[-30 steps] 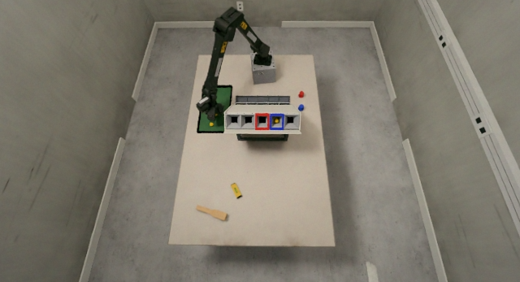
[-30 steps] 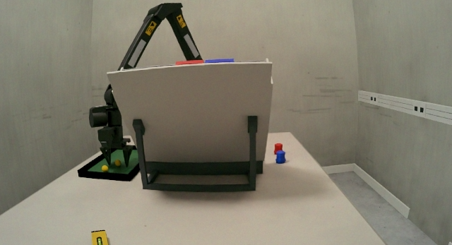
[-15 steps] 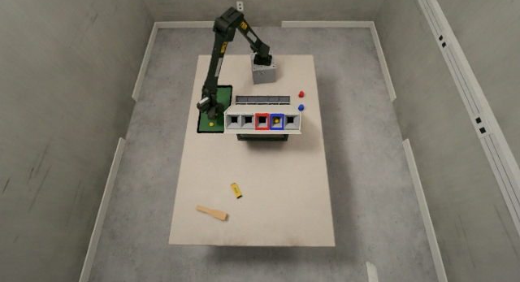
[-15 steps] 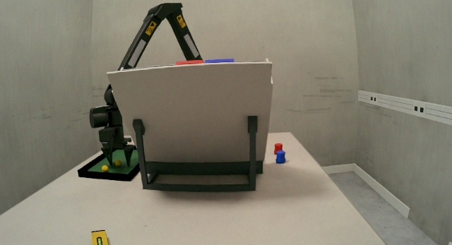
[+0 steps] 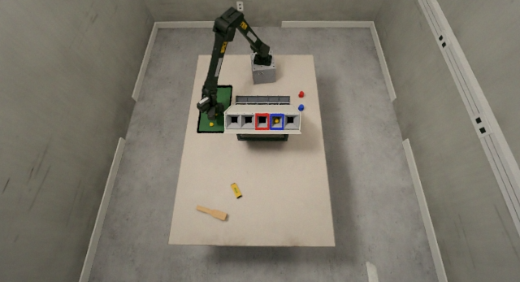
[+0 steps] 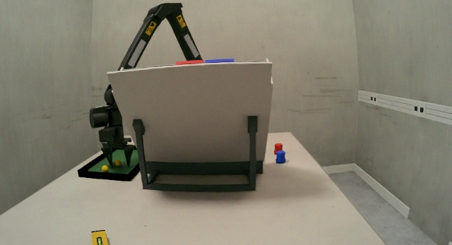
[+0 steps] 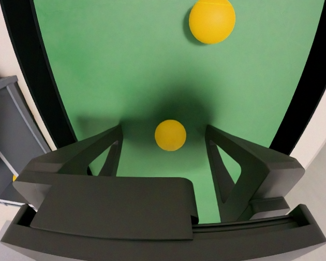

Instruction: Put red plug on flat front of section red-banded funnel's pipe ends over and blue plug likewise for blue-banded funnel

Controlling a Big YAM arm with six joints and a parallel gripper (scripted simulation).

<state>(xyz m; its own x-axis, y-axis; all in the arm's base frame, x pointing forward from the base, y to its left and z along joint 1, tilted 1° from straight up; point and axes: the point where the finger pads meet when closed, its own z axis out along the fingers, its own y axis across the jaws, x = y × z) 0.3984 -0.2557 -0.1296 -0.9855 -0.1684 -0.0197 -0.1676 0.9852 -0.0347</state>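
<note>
Right now the green marble tray is 50 mm behind my hand, 20 mm to the right of it and 10 mm below it. Also, from my hand: blue band (420 mm to the left, 310 mm above, 150 mm ahead); cover (320 mm to the left, 190 mm above, 20 mm ahead); red band (350 mm to the left, 310 mm above, 160 mm ahead).
</note>
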